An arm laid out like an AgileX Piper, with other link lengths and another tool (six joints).
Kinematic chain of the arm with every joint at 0, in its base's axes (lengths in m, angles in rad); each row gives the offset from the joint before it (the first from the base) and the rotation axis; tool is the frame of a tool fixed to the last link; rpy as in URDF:
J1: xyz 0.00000 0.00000 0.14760 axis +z
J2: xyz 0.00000 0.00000 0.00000 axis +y
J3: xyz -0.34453 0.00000 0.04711 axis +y
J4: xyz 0.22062 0.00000 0.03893 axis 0.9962 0 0.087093
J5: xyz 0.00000 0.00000 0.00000 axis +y
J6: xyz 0.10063 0.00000 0.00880 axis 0.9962 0 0.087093
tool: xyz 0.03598 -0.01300 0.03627 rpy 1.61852 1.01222 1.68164
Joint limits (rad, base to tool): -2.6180..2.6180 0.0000..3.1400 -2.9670..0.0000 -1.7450..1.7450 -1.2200..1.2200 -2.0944..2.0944
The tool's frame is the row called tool.
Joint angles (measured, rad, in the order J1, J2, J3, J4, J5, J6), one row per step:
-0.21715, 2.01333, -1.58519, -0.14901, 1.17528, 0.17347
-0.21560, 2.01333, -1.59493, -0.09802, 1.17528, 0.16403
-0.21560, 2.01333, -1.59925, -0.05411, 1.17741, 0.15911
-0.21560, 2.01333, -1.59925, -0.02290, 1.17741, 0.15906
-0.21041, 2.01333, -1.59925, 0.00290, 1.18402, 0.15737
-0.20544, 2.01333, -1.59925, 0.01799, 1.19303, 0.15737
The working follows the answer.
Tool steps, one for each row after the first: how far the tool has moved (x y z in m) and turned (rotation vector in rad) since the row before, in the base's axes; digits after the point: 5 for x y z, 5 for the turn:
0.00294, 0.00633, 0.00090, 0.04459, -0.01867, -0.00590
0.00134, 0.00505, -0.00010, 0.03983, -0.01062, -0.00944
0.00056, 0.00361, -0.00067, 0.02887, -0.00632, -0.00997
0.00022, 0.00548, -0.00073, 0.02516, 0.00134, -0.00147
-0.00039, 0.00418, -0.00058, 0.01587, 0.00586, 0.00021

Tool pose at each row, in the base's axes (x y z in m, rotation vector in rad; rounded; the steps above come from the unrounded poses):
0.42801, -0.13104, 0.24825, -1.35474, -2.79815, 0.09767
0.43095, -0.12471, 0.24915, -1.36123, -2.79350, 0.02246
0.43229, -0.11965, 0.24905, -1.36977, -2.78025, -0.04054
0.43285, -0.11604, 0.24838, -1.37941, -2.76670, -0.08514
0.43307, -0.11056, 0.24766, -1.37515, -2.75375, -0.11861
0.43269, -0.10637, 0.24707, -1.36918, -2.74214, -0.13590

